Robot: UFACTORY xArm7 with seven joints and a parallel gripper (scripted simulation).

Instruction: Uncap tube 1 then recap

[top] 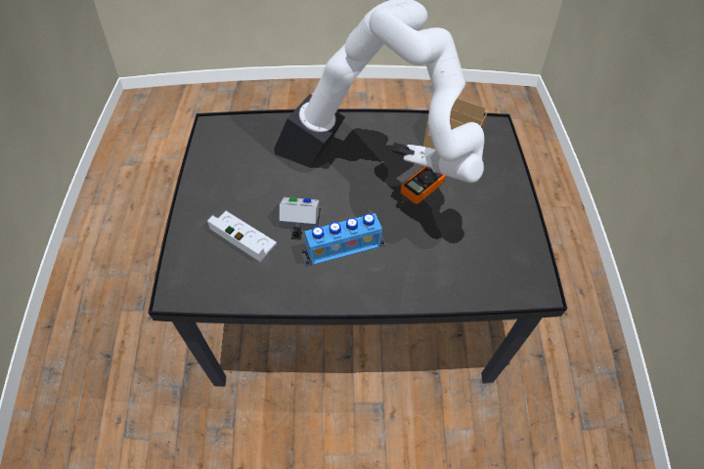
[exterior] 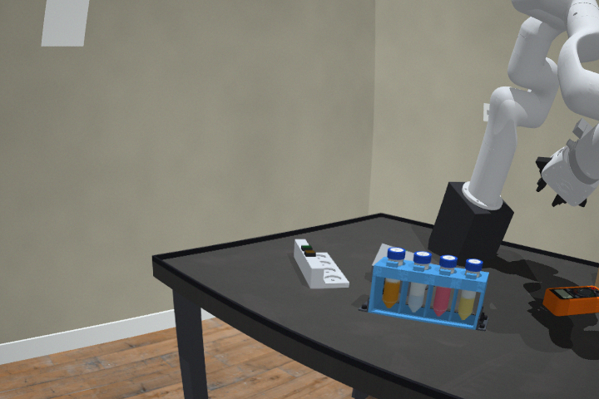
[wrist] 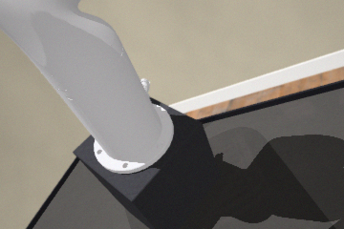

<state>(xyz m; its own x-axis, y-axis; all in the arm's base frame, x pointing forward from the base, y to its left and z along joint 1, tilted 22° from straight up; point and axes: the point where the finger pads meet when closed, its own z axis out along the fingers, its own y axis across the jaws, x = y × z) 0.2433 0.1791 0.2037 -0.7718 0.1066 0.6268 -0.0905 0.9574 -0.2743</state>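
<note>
Now: hand 140 mm short of the cap 1, 140 mm above it and 120 mm to the left of it. Round my hand: grey key housing 320 mm to the right, 200 mm below, 20 mm ahead.
</note>
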